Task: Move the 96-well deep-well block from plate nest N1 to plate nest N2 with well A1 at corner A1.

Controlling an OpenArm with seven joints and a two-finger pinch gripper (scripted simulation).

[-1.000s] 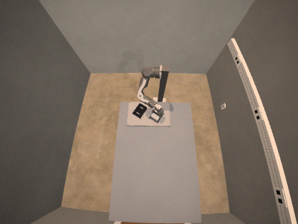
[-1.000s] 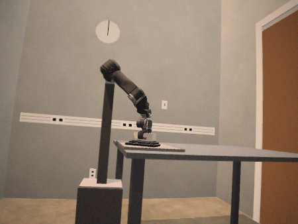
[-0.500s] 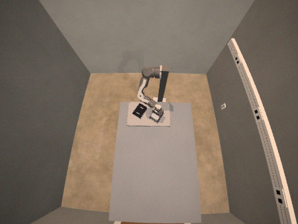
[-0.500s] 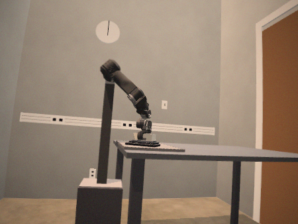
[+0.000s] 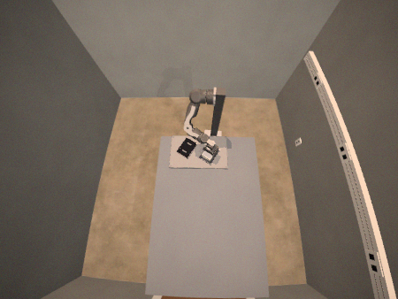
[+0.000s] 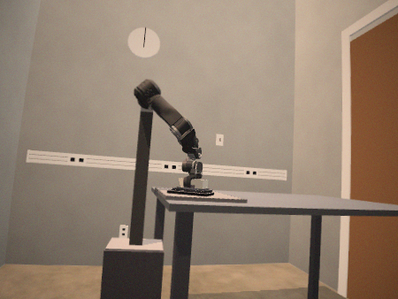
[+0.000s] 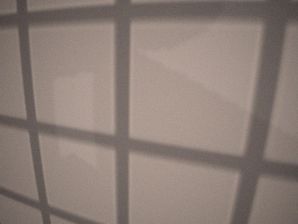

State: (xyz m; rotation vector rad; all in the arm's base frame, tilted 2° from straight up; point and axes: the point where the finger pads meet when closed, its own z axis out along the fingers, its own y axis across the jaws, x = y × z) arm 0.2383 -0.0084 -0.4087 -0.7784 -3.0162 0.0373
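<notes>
Now: hand 2 cm below the white 96-well deep-well block. The rest, counted from my hand: plate nest (4 cm behind, 20 cm to the right, 2 cm below); then A1 mark (8 cm behind, 12 cm to the right, 1 cm below).
</notes>
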